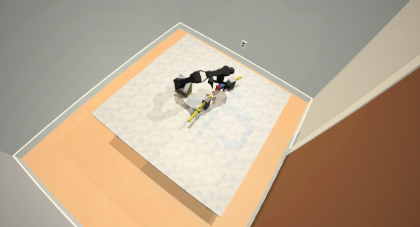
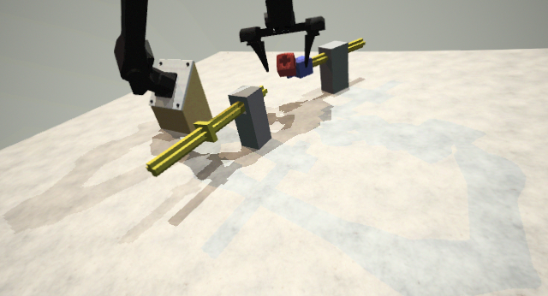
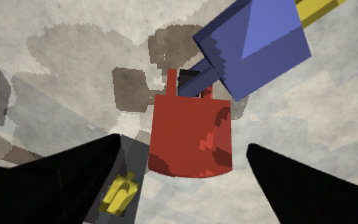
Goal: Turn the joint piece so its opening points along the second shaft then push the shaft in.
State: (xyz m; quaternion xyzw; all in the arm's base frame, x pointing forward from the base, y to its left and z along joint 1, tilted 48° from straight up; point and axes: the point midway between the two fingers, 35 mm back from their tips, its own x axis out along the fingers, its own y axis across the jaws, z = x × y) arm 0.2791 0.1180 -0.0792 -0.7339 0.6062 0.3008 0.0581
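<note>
Right now the red joint piece is 1 cm to the left of my gripper tip and 1 cm behind it.
</note>
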